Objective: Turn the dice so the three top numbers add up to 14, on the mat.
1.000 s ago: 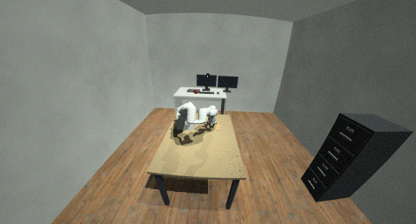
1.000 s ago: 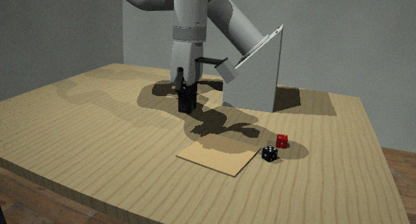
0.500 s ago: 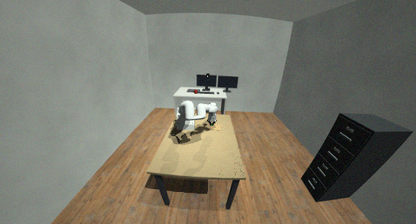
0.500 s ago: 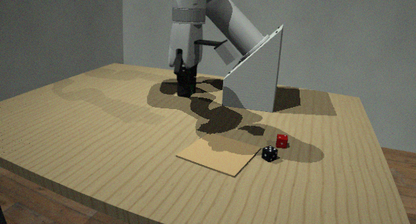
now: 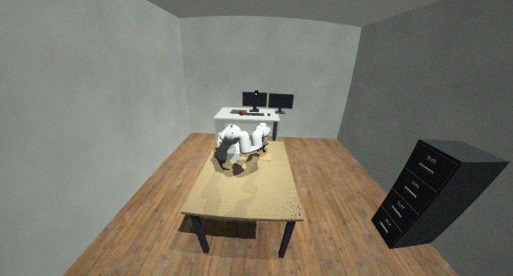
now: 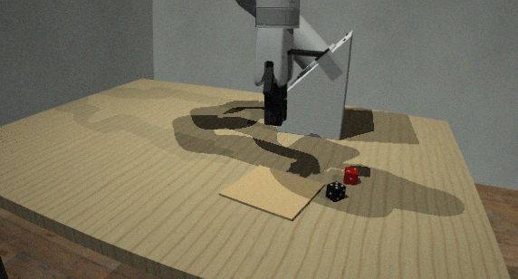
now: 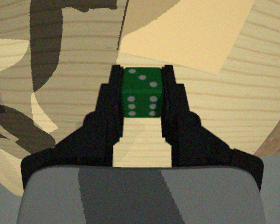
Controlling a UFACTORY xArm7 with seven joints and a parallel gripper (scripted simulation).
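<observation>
Right now the tan mat is 60 mm ahead of my hand, 20 mm to the left of it and 130 mm below it. Round my hand: red die 20 mm behind, 150 mm to the left, 120 mm below; green die 10 mm below; black die 50 mm ahead, 130 mm to the left, 120 mm below.
</observation>
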